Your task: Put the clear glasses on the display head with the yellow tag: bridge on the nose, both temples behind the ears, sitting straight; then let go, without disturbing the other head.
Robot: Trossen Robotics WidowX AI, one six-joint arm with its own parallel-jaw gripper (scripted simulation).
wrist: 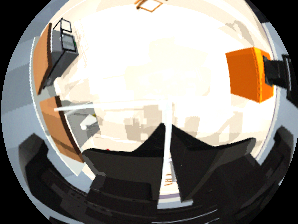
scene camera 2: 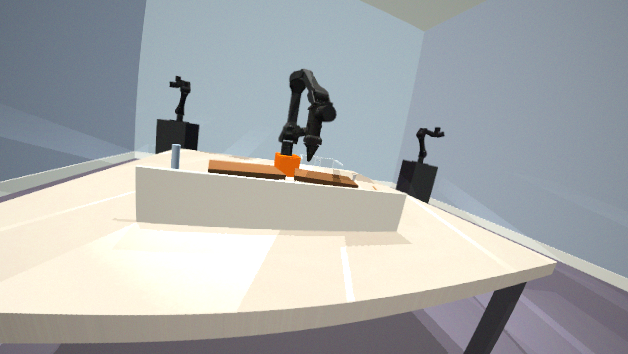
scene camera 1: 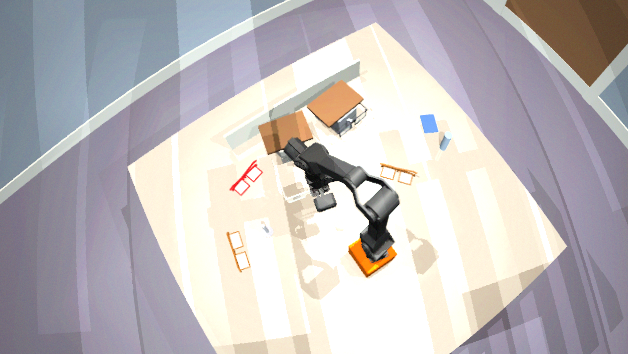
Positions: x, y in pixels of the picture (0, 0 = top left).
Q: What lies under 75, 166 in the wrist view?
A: A low white wall.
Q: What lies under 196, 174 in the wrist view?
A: The gripper.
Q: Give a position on a low white wall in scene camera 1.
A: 240, 135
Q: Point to a low white wall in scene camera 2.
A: At 165, 196
